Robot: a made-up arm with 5 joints. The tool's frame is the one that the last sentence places.
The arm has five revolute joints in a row. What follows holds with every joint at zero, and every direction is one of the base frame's. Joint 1 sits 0.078 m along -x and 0.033 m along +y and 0.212 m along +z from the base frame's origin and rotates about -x. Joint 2 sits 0.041 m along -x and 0.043 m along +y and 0.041 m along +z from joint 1 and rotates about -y. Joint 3 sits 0.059 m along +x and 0.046 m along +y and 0.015 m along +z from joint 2 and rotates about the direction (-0.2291, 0.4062, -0.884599). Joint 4 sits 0.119 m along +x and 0.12 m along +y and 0.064 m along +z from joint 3 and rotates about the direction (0.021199, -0.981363, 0.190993). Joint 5 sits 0.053 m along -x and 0.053 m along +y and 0.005 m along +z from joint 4 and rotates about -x. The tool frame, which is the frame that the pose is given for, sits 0.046 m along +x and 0.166 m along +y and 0.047 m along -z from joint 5; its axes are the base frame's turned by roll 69.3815, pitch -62.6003 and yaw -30.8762 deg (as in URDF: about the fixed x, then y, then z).
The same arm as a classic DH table. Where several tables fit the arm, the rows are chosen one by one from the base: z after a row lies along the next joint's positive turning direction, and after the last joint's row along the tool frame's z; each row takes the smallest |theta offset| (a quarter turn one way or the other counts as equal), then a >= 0, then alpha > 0; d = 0 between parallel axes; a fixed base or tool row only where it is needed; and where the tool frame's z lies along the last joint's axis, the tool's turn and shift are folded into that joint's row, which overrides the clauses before.
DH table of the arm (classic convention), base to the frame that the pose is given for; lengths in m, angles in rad. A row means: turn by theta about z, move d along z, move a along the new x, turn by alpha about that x. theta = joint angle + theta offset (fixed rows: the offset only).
base (fixed): theta0 1.5708  d 0.212  a 0.033  alpha -1.5708
joint 1: theta0 -1.5708  d 0.119  a 0.041  alpha 1.5708
joint 2: theta0 1.3174  d -0.102  a -0.0534  alpha -1.9891
joint 3: theta0 0.0334  d -0.172  a -0.0942  alpha 2.1803
joint 4: theta0 -1.3029  d -0.2342  a 0.015  alpha -1.592
joint 5: theta0 0.0547  d 0.2007  a -0.005  alpha 0.7248
tool (fixed): theta0 -0.6382  d -0.2601  a 0  alpha 0

